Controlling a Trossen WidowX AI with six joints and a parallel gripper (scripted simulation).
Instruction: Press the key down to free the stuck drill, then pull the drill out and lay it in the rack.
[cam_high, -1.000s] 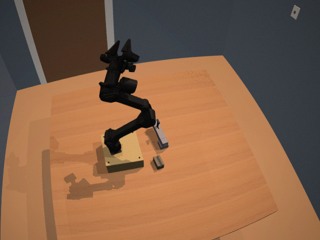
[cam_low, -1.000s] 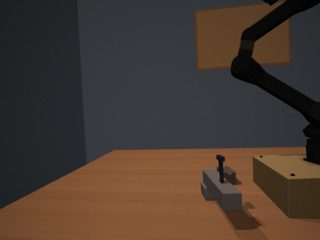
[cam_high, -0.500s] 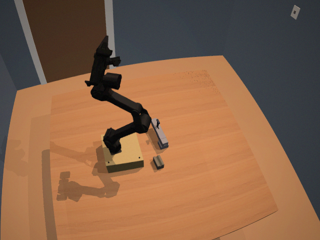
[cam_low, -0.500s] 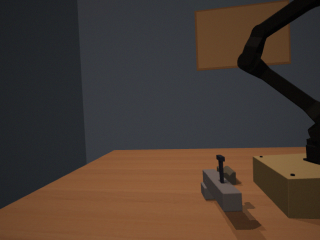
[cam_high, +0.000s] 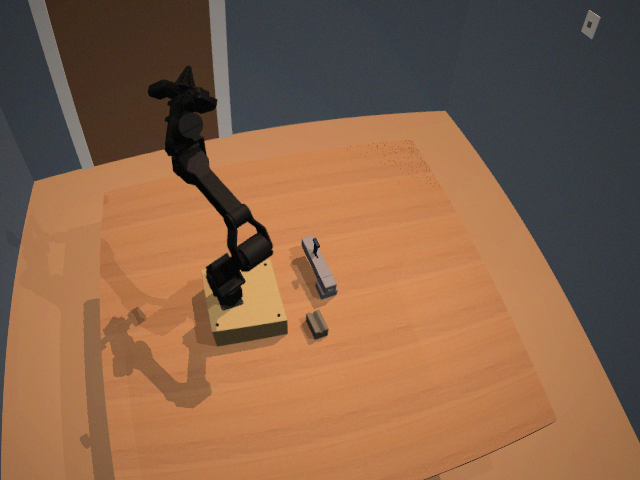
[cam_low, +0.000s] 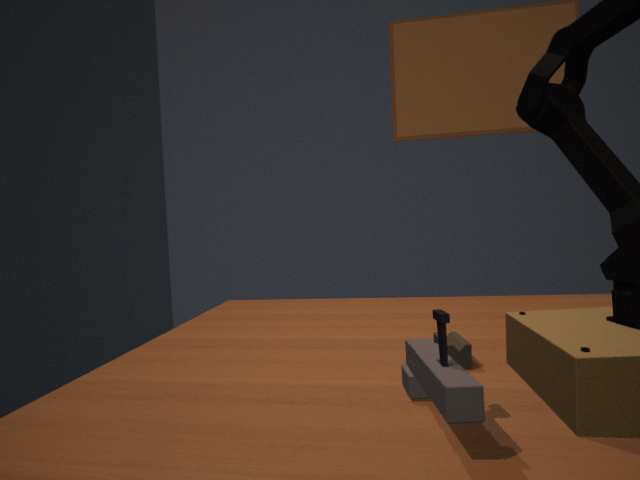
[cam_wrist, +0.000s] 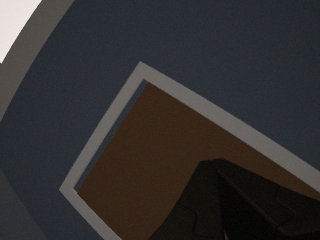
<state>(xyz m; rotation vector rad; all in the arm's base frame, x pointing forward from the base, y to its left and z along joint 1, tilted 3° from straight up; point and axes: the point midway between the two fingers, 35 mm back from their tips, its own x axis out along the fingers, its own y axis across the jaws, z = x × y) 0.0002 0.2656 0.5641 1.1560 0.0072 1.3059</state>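
Right now my gripper tip is 58 cm above the dark key, 26 cm short of it and 23 cm to the left of it. Also, from my gripper tip: rack: 66 cm below, 42 cm to the right, 17 cm ahead; then drill: 62 cm below, 28 cm to the right, 25 cm ahead; then grey housing: 63 cm below, 26 cm to the right, 25 cm ahead.
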